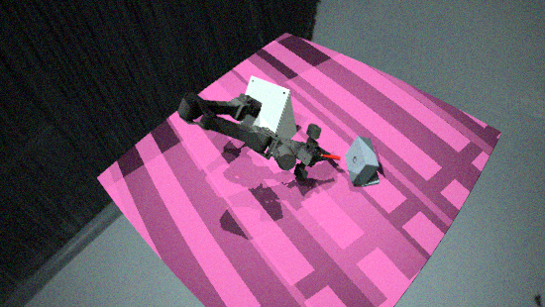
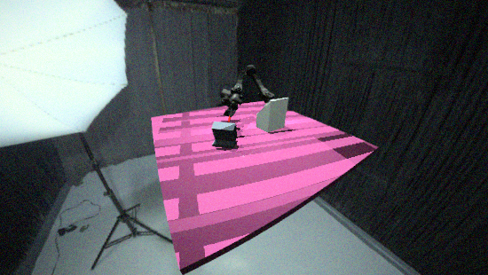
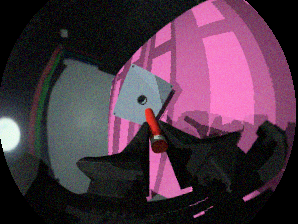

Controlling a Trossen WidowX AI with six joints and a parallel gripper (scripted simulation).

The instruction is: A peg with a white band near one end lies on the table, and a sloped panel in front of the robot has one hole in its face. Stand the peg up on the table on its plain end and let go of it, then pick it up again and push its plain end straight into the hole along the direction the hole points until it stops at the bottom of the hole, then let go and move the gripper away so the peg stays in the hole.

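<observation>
The grey sloped panel is 8 cm ahead of my gripper tip, 8 cm to the left of it and 5 cm below it. Also, from my gripper tip: peg (1 cm behind, 1 cm to the right, 1 cm above).
</observation>
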